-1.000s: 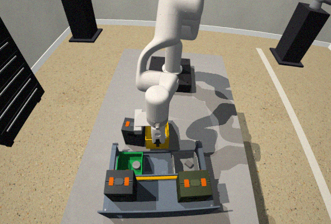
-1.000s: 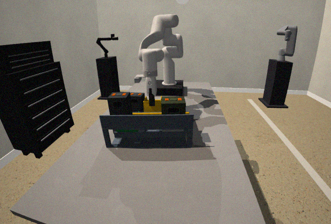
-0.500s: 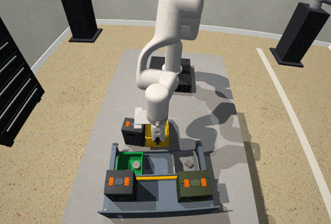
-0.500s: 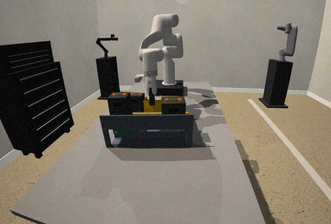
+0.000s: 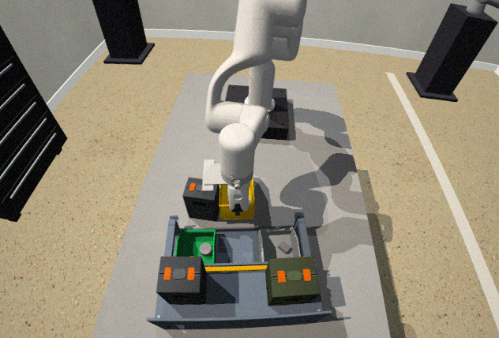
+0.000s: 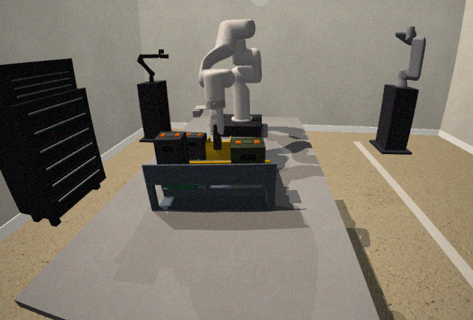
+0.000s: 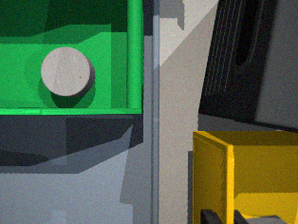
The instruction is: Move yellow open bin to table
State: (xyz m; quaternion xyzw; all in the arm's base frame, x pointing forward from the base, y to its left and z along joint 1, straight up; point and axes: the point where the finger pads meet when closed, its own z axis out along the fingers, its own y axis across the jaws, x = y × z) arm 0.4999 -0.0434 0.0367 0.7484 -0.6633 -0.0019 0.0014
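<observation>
The yellow open bin is 80 mm behind my hand, 40 mm below it and 10 mm to the right of it. From my hand the other things lie so: grey shelf: 150 mm ahead, 30 mm below, 20 mm to the left; then yellow bar: 180 mm ahead, 20 mm to the left, 10 mm above; then grey bin: 130 mm to the left, 110 mm ahead, 60 mm below.
</observation>
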